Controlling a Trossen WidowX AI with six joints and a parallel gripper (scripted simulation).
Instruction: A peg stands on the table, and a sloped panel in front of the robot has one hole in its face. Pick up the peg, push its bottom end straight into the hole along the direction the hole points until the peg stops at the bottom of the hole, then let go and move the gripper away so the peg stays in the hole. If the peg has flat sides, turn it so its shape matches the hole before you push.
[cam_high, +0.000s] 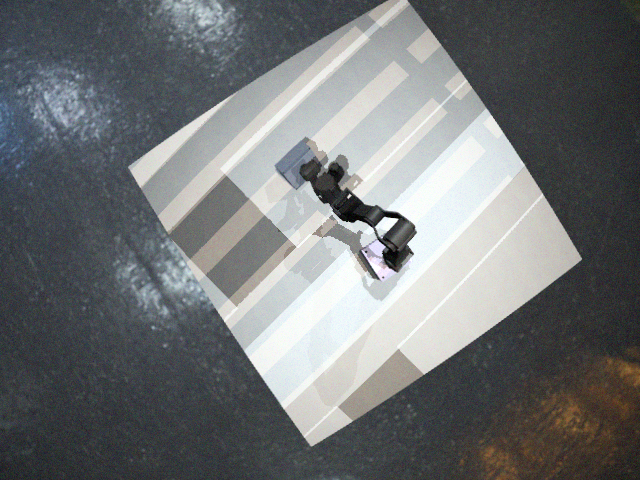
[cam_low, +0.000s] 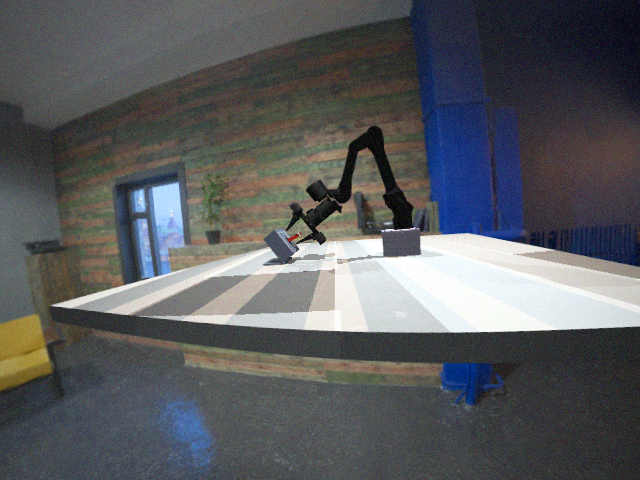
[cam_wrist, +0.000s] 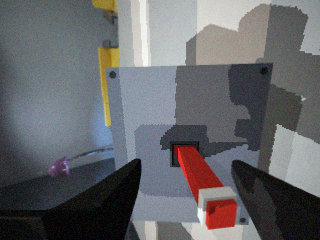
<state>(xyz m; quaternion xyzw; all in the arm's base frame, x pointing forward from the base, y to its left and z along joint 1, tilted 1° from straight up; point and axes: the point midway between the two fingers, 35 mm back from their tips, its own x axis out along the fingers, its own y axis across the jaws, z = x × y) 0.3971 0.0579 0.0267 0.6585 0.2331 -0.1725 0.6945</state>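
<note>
Right now my gripper tip is 2 cm past the red square peg. The rest, counted from my gripper tip: grey-blue sloped panel: 4 cm ahead, 2 cm below.
</note>
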